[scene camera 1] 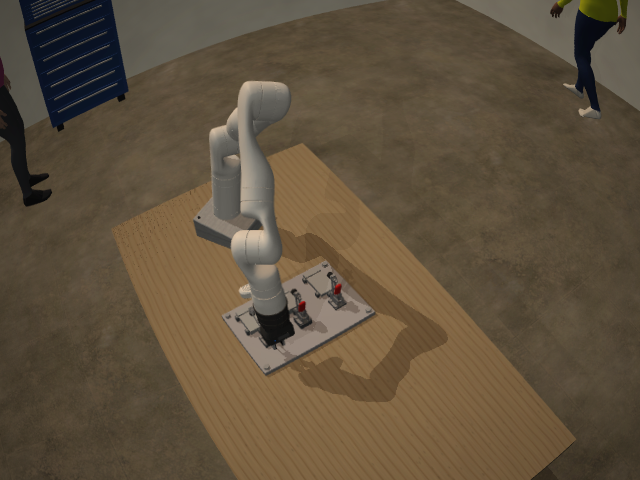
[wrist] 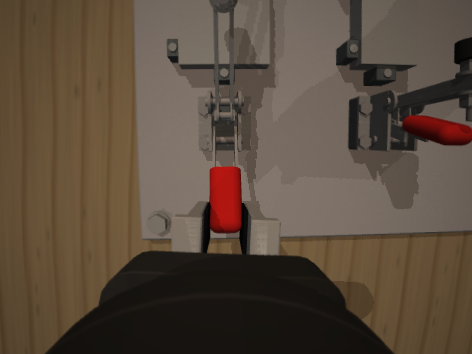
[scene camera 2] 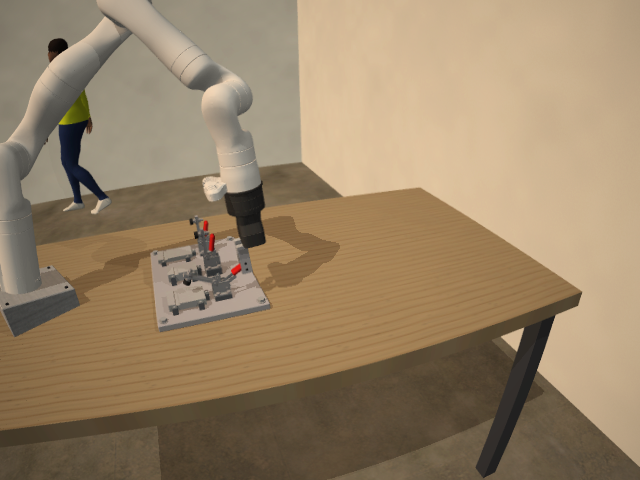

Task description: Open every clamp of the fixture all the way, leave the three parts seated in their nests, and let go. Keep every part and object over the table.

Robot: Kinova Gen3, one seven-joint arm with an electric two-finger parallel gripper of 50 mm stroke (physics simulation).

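Places are measured from the arm's base along level axes (x back, y right, z up), in millimetres.
Pixels of known places: gripper, fingertip midpoint: [scene camera 1: 277,344] [wrist: 225,220] [scene camera 2: 246,269]; arm's base at its link origin: [scene camera 1: 226,208] [scene camera 2: 23,285].
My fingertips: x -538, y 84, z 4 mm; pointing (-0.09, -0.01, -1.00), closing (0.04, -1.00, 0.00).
Note:
Ahead of a thing's pixels: the offset from my fingertips to its middle. "spot": to the spot under its first point. Level surfaces: height alone.
My gripper [scene camera 1: 277,346] [scene camera 2: 244,261] [wrist: 225,220] is shut on the red handle @[dy +3, dx +31, dz -2 mm] [scene camera 2: 236,269] [wrist: 225,197] of the clamp nearest camera 2. That clamp's arm [scene camera 2: 202,277] [wrist: 223,50] reaches over its part @[spot: dy +37, dx +130, dz -30 mm] [scene camera 2: 188,300] [wrist: 255,32]; whether its tip touches the part is not clear. The middle clamp @[spot: dy -105, dx +71, dz -28 mm] [scene camera 1: 302,316] [scene camera 2: 211,260] [wrist: 382,122] has its arm raised and its red handle upright. The far clamp @[spot: dy -207, dx +65, dz -19 mm] [scene camera 1: 337,300] also stands with its arm raised. The middle part @[dy -97, dx +142, dz -35 mm] [scene camera 2: 180,275] [wrist: 385,35] and the far part @[dy -205, dx +163, dz -40 mm] [scene camera 1: 320,283] [scene camera 2: 176,255] lie in their nests.
The grey base plate @[dy -101, dx +100, dz -59 mm] [scene camera 1: 341,322] [scene camera 2: 242,305] [wrist: 310,205] lies on the wooden table @[dz -66 mm] [scene camera 1: 439,382] [scene camera 2: 387,289] [wrist: 65,150], with bolts at its corners. The robot's base block [scene camera 1: 217,232] [scene camera 2: 43,299] stands behind it. The raised middle clamp is beside my gripper. People stand beyond the table.

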